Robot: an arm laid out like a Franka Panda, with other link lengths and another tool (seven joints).
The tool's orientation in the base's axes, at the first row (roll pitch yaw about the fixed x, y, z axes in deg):
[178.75, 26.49, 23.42]
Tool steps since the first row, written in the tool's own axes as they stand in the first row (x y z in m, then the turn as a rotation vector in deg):
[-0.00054, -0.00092, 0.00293, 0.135, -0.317, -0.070]
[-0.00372, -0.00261, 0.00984, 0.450, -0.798, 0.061]
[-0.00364, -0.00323, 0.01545, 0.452, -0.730, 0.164]
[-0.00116, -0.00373, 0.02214, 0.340, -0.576, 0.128]
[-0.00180, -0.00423, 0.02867, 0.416, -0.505, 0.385]
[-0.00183, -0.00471, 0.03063, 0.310, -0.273, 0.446]
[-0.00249, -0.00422, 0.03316, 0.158, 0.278, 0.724]
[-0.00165, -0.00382, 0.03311, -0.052, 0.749, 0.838]
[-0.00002, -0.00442, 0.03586, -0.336, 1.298, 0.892]
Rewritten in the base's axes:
[-0.00199, 0.00007, -0.00240, 0.010, 0.351, -0.004]
[-0.00806, -0.00088, -0.00720, 0.021, 0.877, -0.271]
[-0.01049, -0.00139, -0.01226, 0.009, 0.795, -0.363]
[-0.01134, -0.00137, -0.01937, -0.006, 0.622, -0.277]
[-0.01468, -0.00243, -0.02493, -0.018, 0.533, -0.540]
[-0.01568, -0.00239, -0.02668, -0.035, 0.272, -0.543]
[-0.01704, -0.00357, -0.02864, -0.047, -0.341, -0.713]
[-0.01617, -0.00363, -0.02897, -0.074, -0.868, -0.712]
[-0.01618, -0.00304, -0.03216, -0.106, -1.481, -0.623]

